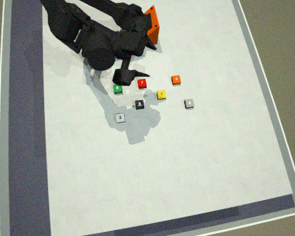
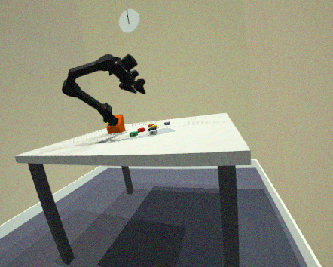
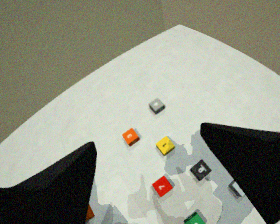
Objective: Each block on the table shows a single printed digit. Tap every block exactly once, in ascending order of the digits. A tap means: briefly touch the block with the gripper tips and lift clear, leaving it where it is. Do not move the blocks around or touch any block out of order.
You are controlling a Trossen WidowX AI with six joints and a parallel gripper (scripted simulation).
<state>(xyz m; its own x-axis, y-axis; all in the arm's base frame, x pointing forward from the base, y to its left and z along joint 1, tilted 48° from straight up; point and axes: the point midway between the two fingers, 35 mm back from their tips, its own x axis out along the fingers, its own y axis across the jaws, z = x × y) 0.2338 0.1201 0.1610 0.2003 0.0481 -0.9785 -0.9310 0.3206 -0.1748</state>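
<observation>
The yellow block is 220 mm below my gripper tip, 50 mm to the left of it and 30 mm ahead of it. Also, from my gripper tip: red block: 220 mm below, 30 mm to the right, 20 mm behind; black block: 220 mm below, 60 mm ahead, 40 mm to the right; orange block: 220 mm below, 120 mm to the left, 30 mm behind.
</observation>
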